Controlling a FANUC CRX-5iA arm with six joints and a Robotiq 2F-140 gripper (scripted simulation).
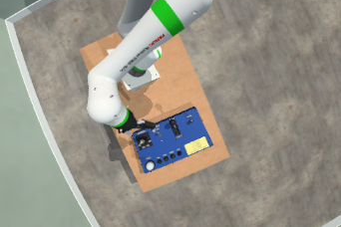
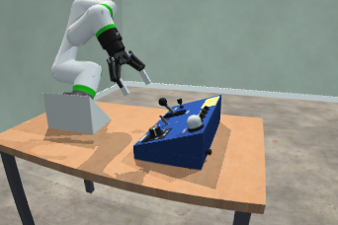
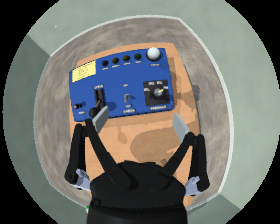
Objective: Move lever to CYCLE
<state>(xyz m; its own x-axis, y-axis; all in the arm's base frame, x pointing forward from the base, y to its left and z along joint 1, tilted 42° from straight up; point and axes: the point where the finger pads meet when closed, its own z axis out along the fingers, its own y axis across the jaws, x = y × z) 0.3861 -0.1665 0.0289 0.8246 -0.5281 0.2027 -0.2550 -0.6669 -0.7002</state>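
The black ball-topped lever is 17 cm to the left of my hand, 14 cm below it and 8 cm ahead of it. The rest, counted from my hand: small black toggle (29 cm to the left, 15 cm below, 11 cm ahead); then blue sloped console (17 cm below, 13 cm ahead, 10 cm to the left).
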